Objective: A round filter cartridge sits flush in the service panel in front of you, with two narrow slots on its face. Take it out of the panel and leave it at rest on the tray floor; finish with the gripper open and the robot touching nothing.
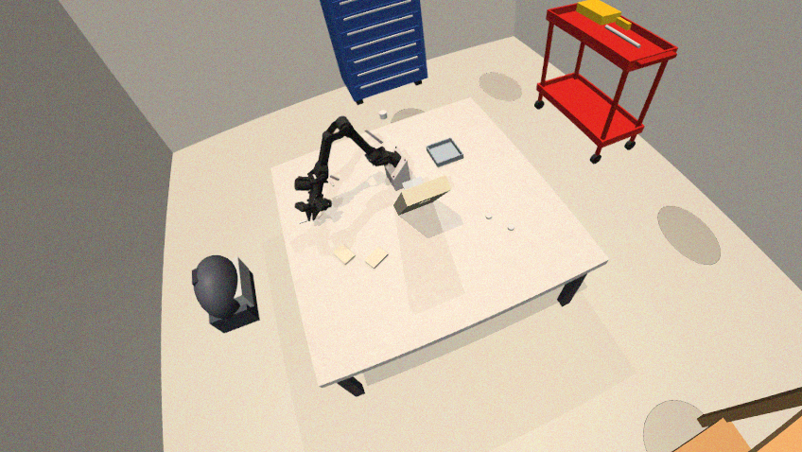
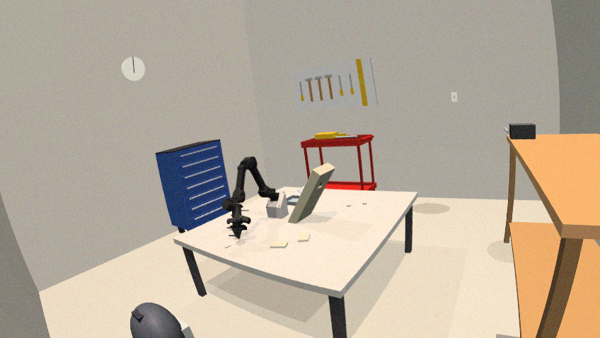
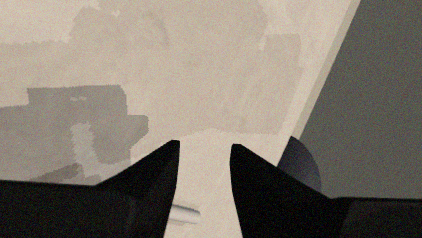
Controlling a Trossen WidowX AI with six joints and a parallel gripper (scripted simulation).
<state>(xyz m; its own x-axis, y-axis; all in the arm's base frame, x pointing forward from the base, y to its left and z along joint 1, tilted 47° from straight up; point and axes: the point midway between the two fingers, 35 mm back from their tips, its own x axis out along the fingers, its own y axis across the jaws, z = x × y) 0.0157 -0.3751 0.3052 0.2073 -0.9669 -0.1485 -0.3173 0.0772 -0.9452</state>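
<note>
The round grey filter cartridge lies 45 cm to the left of my gripper tip, 33 cm ahead of it and 22 cm above it. Round my gripper tip: grey tray: 79 cm to the left, 4 cm below, 4 cm behind.
</note>
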